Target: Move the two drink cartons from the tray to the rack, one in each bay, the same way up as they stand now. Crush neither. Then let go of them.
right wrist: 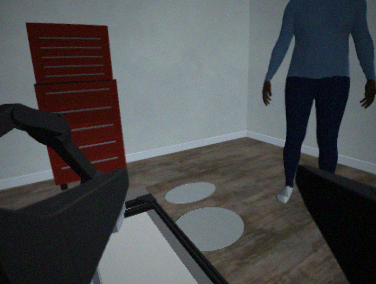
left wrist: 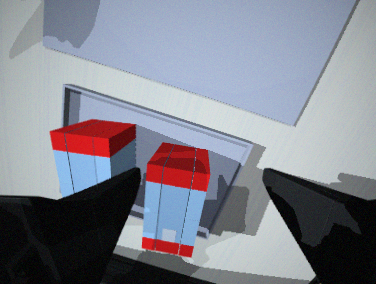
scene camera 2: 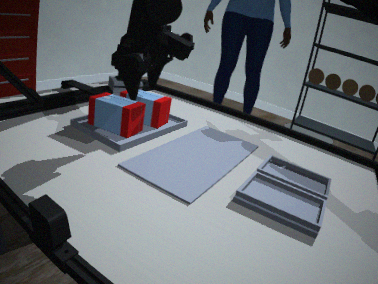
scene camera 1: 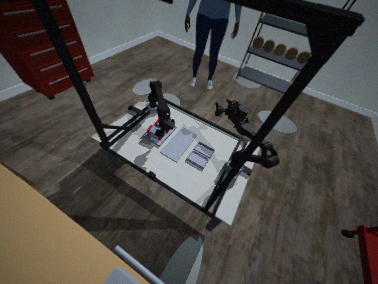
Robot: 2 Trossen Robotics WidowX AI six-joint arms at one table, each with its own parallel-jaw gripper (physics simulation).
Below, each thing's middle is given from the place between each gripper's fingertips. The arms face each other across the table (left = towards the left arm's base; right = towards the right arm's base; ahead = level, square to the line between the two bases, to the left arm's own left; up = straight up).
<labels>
Now: the flat grey mat (scene camera 2: 186, 167) 22 cm behind my right hand, 13 cm to the left of it and 41 cm below it.
Now: the flat grey mat 9 cm ahead of my left hand, 11 cm to the right of it and 11 cm below it.
</labels>
